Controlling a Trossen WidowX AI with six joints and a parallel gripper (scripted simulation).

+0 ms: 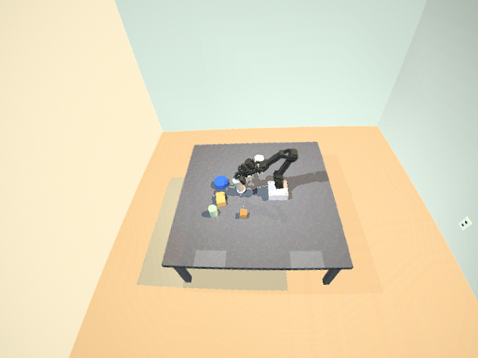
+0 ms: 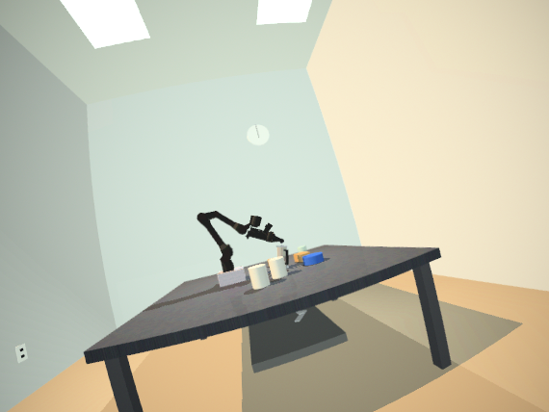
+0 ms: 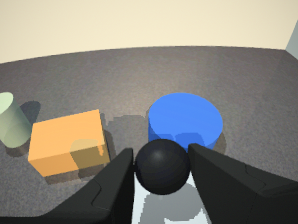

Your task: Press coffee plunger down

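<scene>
My gripper tip is now 2 cm past the coffee press, 1 cm to the left of it and 8 cm above it. Also, from my gripper tip: blue disc (12 cm ahead, 9 cm to the right, 15 cm below); then pale green cylinder (19 cm ahead, 22 cm to the left, 13 cm below).
</scene>
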